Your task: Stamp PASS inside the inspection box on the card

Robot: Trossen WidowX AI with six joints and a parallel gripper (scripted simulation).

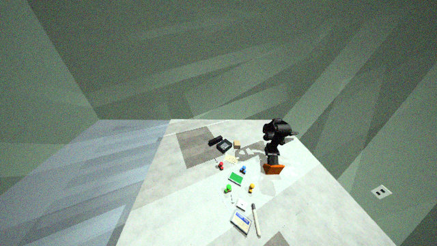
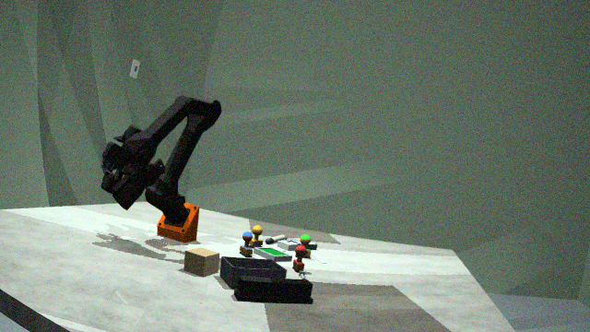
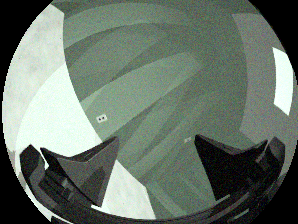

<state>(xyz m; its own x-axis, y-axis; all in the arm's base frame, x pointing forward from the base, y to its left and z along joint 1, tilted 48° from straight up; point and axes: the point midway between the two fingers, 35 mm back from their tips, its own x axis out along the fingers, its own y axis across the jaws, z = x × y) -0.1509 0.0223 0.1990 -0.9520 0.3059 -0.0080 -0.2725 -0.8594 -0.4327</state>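
Now: the dark tray 50 cm ahead of my gripper tip, 20 cm below it and 10 cm to the right of it. From my gripper tip the other things lie so: blue-knobbed stamp: 40 cm ahead, 19 cm below, 13 cm to the left; yellow-knobbed stamp: 39 cm ahead, 25 cm to the left, 19 cm below; tan block: 39 cm ahead, 19 cm below, 11 cm to the right.
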